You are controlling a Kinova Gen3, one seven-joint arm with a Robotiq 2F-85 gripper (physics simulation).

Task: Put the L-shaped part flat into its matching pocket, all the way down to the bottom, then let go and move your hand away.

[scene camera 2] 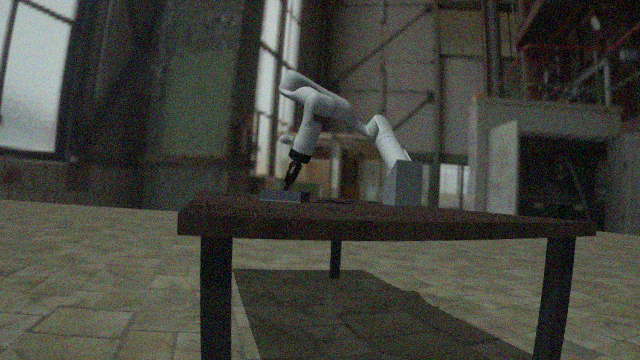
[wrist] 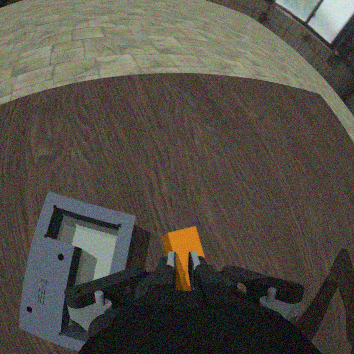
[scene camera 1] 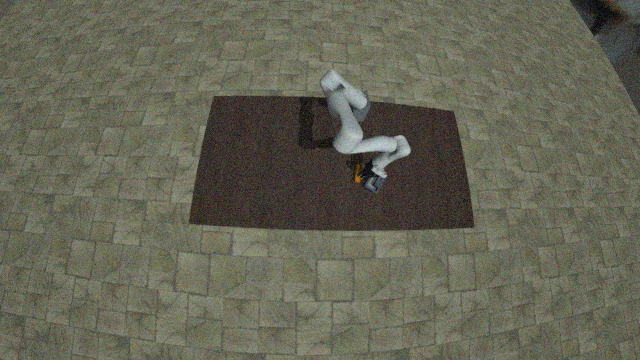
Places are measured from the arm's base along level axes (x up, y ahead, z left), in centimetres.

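Pixels of known places: gripper, between the fingertips: point(wrist: 181, 260) point(scene camera 1: 359, 176); arm's base, origin of its link: point(scene camera 2: 402, 172) point(scene camera 1: 360, 103).
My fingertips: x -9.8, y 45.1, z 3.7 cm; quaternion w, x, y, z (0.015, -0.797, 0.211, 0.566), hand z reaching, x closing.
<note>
Ahead of a thing's pixels: the offset from my fingertips to its top centre. "pt": to the spot under its first point.
The orange L-shaped part @(dz +0.7, dx -0.1, dy -2.5 cm) point(wrist: 186, 241) point(scene camera 1: 358, 178) lies on the table beside the holder; one straight leg shows, the rest is hidden under my hand in the wrist view. My gripper point(wrist: 181, 260) point(scene camera 2: 286, 188) is nearly closed, with a narrow gap. Its fingertips stand over the part's face, and orange shows between them and to the right of the right fingertip, so they do not span its width. Whether they touch it is unclear. The blue-grey holder @(dz +10.2, dx +0.5, dy +1.1 cm) point(wrist: 42, 280) point(scene camera 2: 277, 195) is to the left in the wrist view. Its L-shaped pocket @(pt dz +7.6, dx -2.6, dy +3.8 cm) point(wrist: 95, 245) is empty where it shows; one finger linkage covers some of it.
The dark brown table point(scene camera 1: 250, 200) point(scene camera 2: 450, 227) carries the arm on a grey base block point(scene camera 2: 407, 182). The holder stands close beside the hand, with its raised wall facing the part. The table's far edge crosses the wrist view, with stone floor beyond.
</note>
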